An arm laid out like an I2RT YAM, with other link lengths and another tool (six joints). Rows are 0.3 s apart.
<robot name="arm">
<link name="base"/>
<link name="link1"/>
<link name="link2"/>
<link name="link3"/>
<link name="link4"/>
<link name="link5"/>
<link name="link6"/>
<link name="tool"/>
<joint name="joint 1" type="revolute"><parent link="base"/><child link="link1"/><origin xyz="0.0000 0.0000 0.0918" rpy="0.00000 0.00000 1.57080"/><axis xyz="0 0 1"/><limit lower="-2.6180" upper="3.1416"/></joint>
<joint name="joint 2" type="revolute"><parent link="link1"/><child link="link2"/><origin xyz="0.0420 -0.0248 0.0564" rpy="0.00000 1.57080 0.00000"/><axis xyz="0 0 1"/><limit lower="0.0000" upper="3.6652"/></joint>
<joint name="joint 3" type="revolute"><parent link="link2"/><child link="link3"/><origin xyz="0.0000 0.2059 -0.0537" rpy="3.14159 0.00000 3.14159"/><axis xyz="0 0 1"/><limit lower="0.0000" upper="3.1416"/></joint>
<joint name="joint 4" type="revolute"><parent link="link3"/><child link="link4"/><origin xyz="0.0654 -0.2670 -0.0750" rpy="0.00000 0.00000 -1.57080"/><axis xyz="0 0 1"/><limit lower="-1.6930" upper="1.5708"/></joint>
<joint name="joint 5" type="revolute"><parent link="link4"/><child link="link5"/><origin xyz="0.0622 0.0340 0.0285" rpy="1.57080 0.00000 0.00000"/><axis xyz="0 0 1"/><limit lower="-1.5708" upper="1.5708"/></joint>
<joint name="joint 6" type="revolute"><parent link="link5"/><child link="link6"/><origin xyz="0.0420 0.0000 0.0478" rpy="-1.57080 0.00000 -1.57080"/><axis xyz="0 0 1"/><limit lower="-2.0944" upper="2.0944"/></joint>
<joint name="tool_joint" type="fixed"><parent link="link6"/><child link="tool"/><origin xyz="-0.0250 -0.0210 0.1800" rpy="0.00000 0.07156 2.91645"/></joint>
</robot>
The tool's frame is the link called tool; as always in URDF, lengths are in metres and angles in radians.
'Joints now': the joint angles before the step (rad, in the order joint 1, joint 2, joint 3, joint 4, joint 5, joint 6). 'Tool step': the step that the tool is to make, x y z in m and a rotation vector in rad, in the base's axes. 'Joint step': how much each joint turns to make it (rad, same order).
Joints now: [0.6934 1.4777 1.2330 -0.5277 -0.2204 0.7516]
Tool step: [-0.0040 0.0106 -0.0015 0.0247 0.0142 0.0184]
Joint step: [0.0106 0.0182 0.0032 0.0235 -0.0251 0.0151]
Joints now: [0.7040 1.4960 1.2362 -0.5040 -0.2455 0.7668]
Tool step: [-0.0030 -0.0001 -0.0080 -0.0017 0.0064 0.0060]
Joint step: [0.0018 -0.0019 -0.0277 0.0197 -0.0050 -0.0009]
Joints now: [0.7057 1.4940 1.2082 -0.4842 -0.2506 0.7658]
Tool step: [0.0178 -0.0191 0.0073 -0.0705 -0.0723 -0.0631]
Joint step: [0.0001 -0.0165 0.0202 -0.0330 0.1153 -0.0290]
